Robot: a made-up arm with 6 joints.
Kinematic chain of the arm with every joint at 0, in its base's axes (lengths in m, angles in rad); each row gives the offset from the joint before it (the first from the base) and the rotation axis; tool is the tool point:
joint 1: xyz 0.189 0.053 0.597 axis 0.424 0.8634 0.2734
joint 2: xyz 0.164 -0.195 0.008 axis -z
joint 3: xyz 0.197 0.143 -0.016 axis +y
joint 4: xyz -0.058 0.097 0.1 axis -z
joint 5: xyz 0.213 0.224 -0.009 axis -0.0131 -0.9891 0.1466
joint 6: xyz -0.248 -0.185 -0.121 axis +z
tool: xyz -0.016 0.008 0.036
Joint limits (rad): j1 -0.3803..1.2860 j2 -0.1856..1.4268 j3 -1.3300..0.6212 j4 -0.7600..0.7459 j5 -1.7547..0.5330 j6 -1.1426..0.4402
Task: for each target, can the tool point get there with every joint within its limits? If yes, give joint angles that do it. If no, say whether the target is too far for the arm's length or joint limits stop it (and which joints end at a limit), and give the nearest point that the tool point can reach.
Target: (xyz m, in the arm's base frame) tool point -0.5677 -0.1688 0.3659
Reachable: no: joint limits stop it (at a limit: joint 1, joint 2, joint 3, joint 4) | nearest point 0.1244 0.1528 0.5373 | short by 0.782 m
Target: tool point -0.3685 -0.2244 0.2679
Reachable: no: joint limits stop it (at a limit: joint 1, joint 2, joint 3, joint 4, joint 6) | nearest point 0.1277 0.1591 0.5172 | short by 0.675 m
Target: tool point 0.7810 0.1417 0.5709
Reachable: yes | joints 0.7071 0.3828 0.1900 0.2076 -1.2382 -0.3940
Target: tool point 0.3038 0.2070 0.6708
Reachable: yes | joints 0.1336 0.1650 -1.1044 -0.1561 -1.1875 -0.2366
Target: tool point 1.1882 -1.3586 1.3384
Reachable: no: too far | nearest point 0.7024 -0.5801 0.9754 | short by 0.987 m
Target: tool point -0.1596 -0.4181 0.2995
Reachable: no: joint limits stop it (at a limit: joint 1, joint 2, joint 4, joint 5, joint 6) | nearest point 0.2597 -0.0216 0.0148 | short by 0.643 m
